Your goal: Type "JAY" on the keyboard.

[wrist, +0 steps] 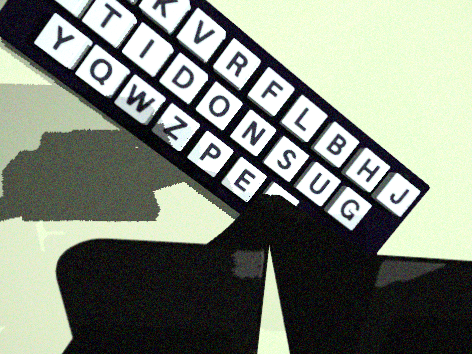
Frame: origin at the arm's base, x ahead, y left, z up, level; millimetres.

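Where they show: gripper, between the fingertips: (268, 204).
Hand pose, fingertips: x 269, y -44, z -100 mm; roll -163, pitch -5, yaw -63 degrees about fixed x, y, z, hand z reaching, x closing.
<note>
After its pixels a point has its place.
A dark keyboard (370, 227) {x 282, y -99, z -119 mm} with white letter keys lies diagonally across the wrist view, from upper left to lower right. The J key (398, 194) {x 302, y -99, z -113 mm} is at its right end, in the row along the upper edge. The Y key (63, 40) {x 287, y 62, z -113 mm} is at the upper left, in the row along the lower edge. My black gripper (268, 204) {x 269, y -44, z -100 mm} is shut and empty. Its tips are over the lower-edge row and cover most of a key (280, 194) {x 275, y -50, z -113 mm} to the right of the E key (242, 179) {x 272, y -31, z -113 mm}; its letter is hidden. Whether the tips touch that key, I cannot tell.
A pale table top (400, 75) {x 358, y -78, z -131 mm} surrounds the keyboard. A dark, blocky shadow (85, 175) {x 235, y 36, z -131 mm} falls on the table to the left of the fingers, and part of it reaches over the W (139, 100) {x 281, y 24, z -113 mm} and Z (175, 127) {x 278, y 6, z -113 mm} keys.
</note>
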